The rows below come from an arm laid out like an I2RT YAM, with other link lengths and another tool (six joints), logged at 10 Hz.
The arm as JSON. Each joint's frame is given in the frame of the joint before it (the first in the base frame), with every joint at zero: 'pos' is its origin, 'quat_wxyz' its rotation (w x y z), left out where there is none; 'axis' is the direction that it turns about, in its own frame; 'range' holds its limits. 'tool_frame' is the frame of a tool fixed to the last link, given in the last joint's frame.
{
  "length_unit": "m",
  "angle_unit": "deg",
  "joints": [
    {
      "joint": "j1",
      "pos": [
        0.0,
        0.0,
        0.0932
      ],
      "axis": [
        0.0,
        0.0,
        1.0
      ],
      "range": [
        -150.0,
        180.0
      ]
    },
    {
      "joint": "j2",
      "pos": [
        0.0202,
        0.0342,
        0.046
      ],
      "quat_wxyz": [
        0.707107,
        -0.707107,
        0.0,
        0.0
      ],
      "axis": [
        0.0,
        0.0,
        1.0
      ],
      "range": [
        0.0,
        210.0
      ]
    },
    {
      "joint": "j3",
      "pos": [
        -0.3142,
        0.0,
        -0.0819
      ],
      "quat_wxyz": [
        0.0,
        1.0,
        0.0,
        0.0
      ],
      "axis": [
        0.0,
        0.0,
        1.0
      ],
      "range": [
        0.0,
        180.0
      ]
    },
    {
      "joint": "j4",
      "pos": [
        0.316,
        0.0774,
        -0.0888
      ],
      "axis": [
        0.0,
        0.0,
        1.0
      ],
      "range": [
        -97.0,
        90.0
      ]
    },
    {
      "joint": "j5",
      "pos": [
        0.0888,
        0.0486,
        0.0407
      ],
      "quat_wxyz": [
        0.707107,
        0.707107,
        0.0,
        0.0
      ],
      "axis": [
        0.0,
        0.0,
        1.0
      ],
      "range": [
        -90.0,
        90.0
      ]
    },
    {
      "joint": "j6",
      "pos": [
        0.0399,
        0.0,
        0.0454
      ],
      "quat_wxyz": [
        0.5,
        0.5,
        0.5,
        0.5
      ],
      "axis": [
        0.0,
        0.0,
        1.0
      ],
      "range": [
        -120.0,
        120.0
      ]
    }
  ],
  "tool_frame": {
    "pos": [
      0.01,
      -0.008,
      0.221
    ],
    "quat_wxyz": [
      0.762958,
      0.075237,
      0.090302,
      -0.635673
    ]
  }
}
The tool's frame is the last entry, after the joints.
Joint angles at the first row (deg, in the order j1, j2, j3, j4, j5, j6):
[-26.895, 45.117, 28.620, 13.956, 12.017, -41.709]
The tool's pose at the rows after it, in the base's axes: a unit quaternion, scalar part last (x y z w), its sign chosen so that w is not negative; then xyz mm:
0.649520 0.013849 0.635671 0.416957 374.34 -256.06 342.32
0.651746 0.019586 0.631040 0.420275 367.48 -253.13 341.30
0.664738 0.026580 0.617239 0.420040 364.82 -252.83 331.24
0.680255 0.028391 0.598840 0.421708 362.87 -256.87 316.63
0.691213 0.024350 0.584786 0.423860 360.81 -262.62 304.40
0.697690 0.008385 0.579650 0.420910 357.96 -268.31 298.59
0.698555 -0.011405 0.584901 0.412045 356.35 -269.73 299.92
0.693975 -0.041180 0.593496 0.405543 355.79 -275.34 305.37
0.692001 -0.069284 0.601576 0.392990 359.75 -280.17 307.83
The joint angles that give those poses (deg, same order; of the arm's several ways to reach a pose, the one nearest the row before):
[-26.982, 40.443, 26.144, 12.037, 12.650, -43.937]
[-27.091, 38.325, 25.678, 10.143, 12.616, -44.817]
[-27.158, 37.708, 25.747, 7.569, 12.761, -45.791]
[-27.243, 38.223, 25.730, 5.772, 13.662, -46.519]
[-27.482, 39.083, 25.550, 5.104, 14.622, -46.626]
[-27.836, 39.750, 25.943, 4.160, 15.373, -45.049]
[-27.862, 39.805, 26.720, 2.925, 15.657, -42.425]
[-27.934, 40.807, 27.835, 2.901, 16.558, -38.927]
[-27.930, 42.696, 29.312, 2.824, 16.940, -35.181]

